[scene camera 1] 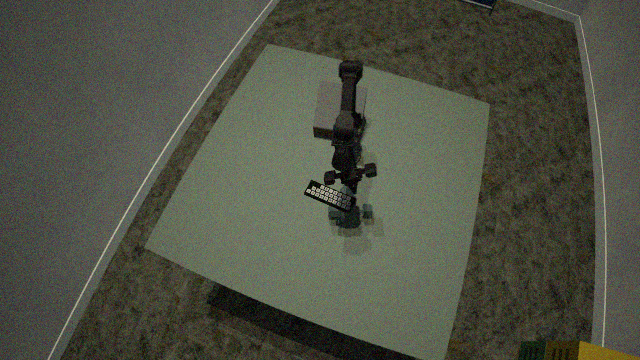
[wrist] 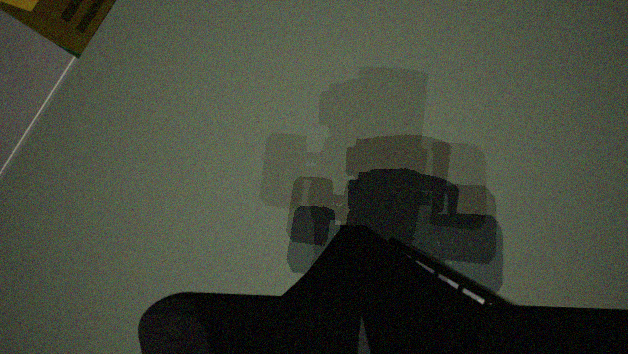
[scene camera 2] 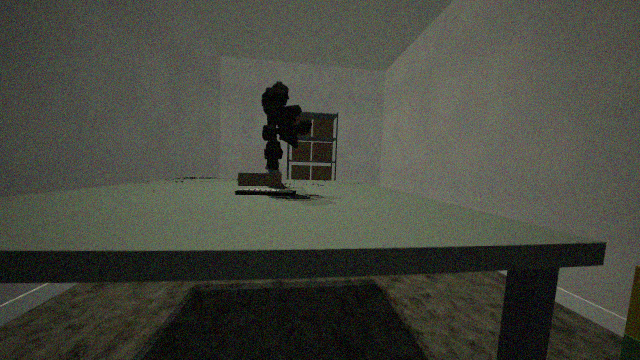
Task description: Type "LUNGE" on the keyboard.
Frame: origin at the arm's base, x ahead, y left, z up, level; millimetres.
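Seen in the pictures: gripper, fingertip midpoint: (scene camera 1: 355, 193) (wrist: 352, 236) (scene camera 2: 296, 147); arm's base at its link origin: (scene camera 2: 272, 165).
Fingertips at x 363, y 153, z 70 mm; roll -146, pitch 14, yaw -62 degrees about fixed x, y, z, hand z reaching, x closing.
Offsets run from my fingertips to a thing's top centre. "spot": to the spot under its first point. Level surfaces: height alone.
The keyboard {21 mm back, 108 mm right, 158 mm down} (scene camera 1: 327, 195) (scene camera 2: 260, 192) is a small black slab with rows of white keys, lying flat on the pale table {174 mm down} (scene camera 1: 240, 200) (scene camera 2: 150, 225) (wrist: 175, 150). My gripper (scene camera 1: 354, 189) (scene camera 2: 295, 144) (wrist: 352, 236) is shut and empty. It points down above the table, over the right end of the keyboard in scene camera 1, and stands clearly above it in scene camera 2. In the wrist view, a thin strip of the keyboard {spot: 6 mm ahead, 58 mm right, 158 mm down} (wrist: 446, 281) shows right of the fingertips; the fingers hide the rest. Single letters are too small to read.
A grey block (scene camera 1: 327, 107) (scene camera 2: 252, 179) sits beside the arm's base. Shadows of the arm fall on the table around the keyboard. A yellow and green box (scene camera 1: 607, 351) (scene camera 2: 631, 305) stands beyond the table. A shelf rack (scene camera 2: 337, 145) stands by the far wall.
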